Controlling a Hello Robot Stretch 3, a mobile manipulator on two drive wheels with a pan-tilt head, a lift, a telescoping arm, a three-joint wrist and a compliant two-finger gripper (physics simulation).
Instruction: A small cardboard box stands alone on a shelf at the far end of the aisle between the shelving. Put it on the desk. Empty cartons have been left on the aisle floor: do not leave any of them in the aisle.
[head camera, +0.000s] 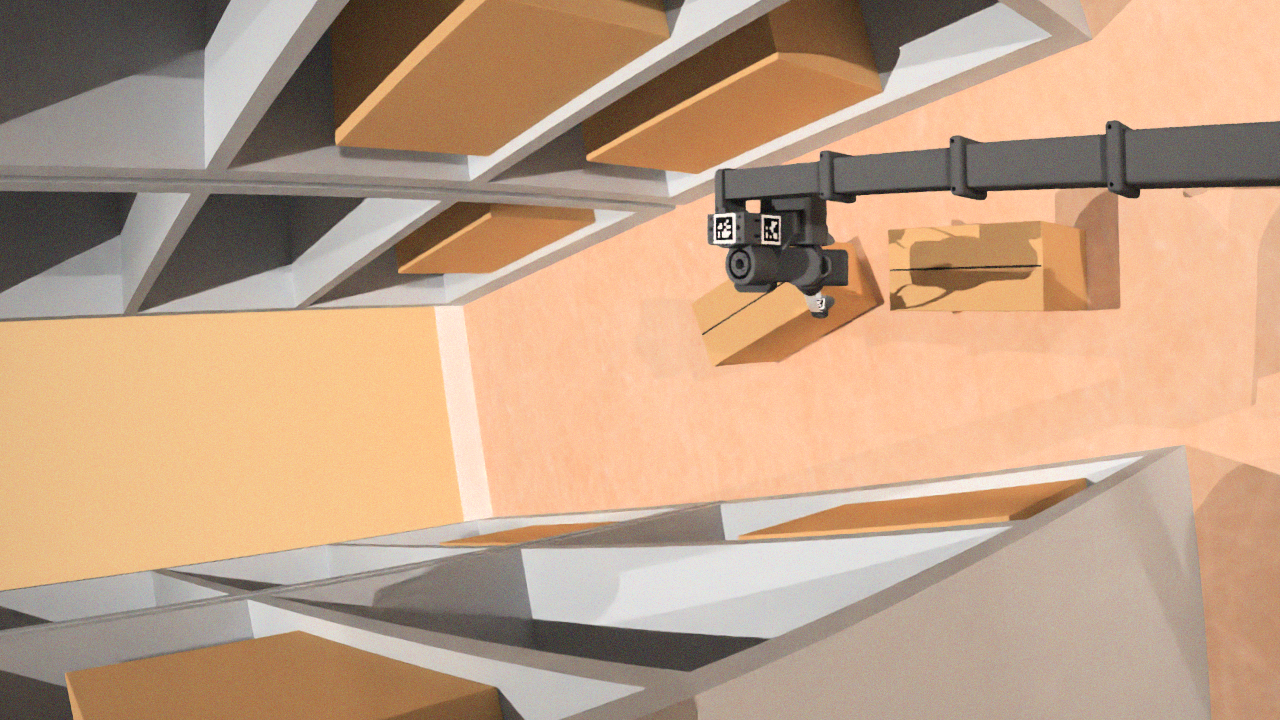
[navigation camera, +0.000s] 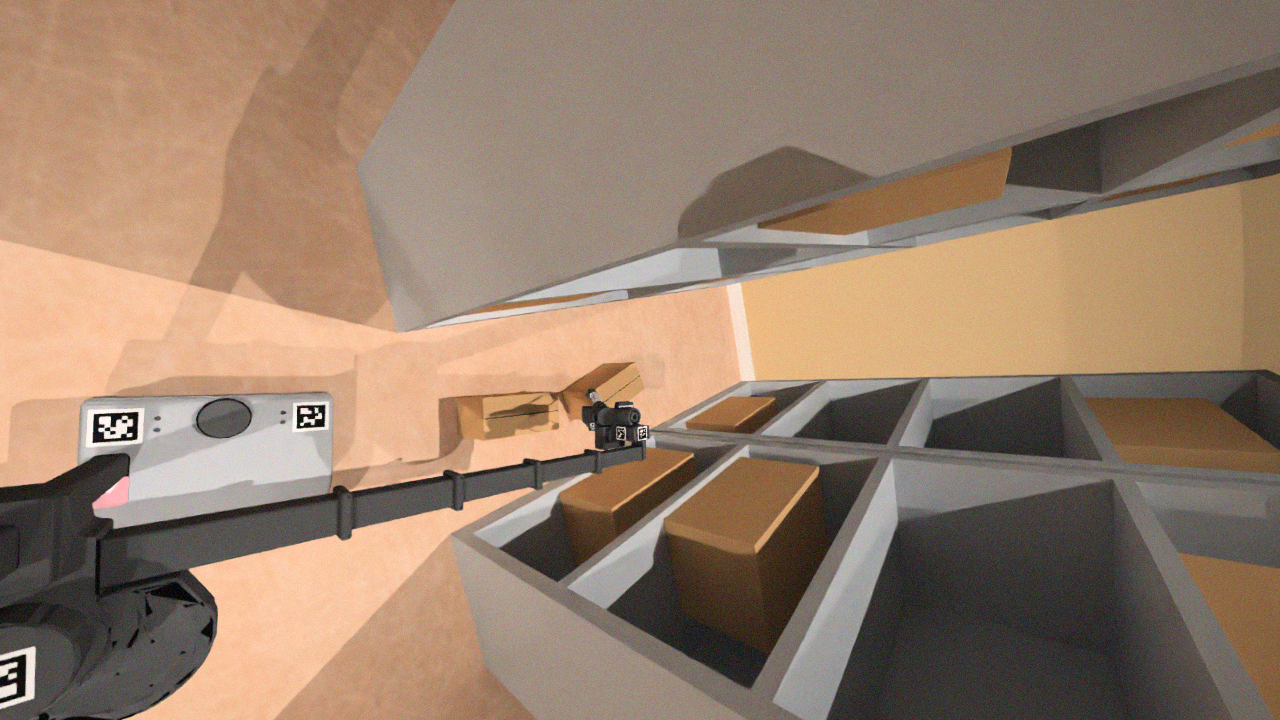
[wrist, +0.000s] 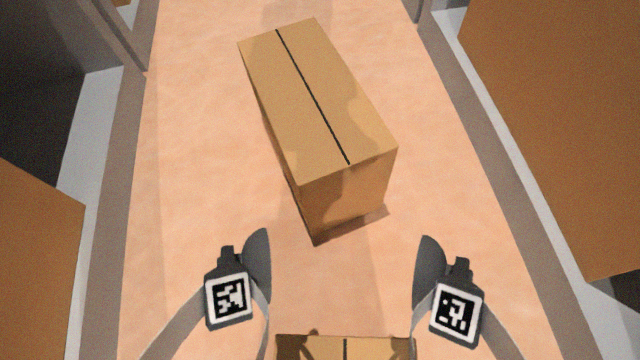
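Two cardboard cartons stand on the aisle floor. The farther carton (head camera: 747, 326) (navigation camera: 617, 380) (wrist: 310, 100) is turned at an angle; in the wrist view it lies ahead of the fingers. The nearer carton (head camera: 975, 291) (navigation camera: 510, 416) (wrist: 370, 349) is close to it, toward the robot; part of its top shows at the wrist view's bottom edge. My gripper (head camera: 827, 268) (navigation camera: 595, 416) (wrist: 342, 257) is open, with nothing between its fingers, and hangs above the aisle near the gap between the cartons. I cannot pick out the small box on the shelves. The desk does not show.
Shelving (head camera: 268, 71) (navigation camera: 528, 626) holding large cartons (head camera: 501, 71) (navigation camera: 742, 501) stands beside my extended arm (head camera: 1029, 165) (navigation camera: 402, 501). Opposite shelving (head camera: 1029, 608) (navigation camera: 626, 107) bounds the aisle's other side. A yellow wall (head camera: 223, 429) (navigation camera: 984, 295) closes the far end. My base (navigation camera: 268, 456) is outside the aisle.
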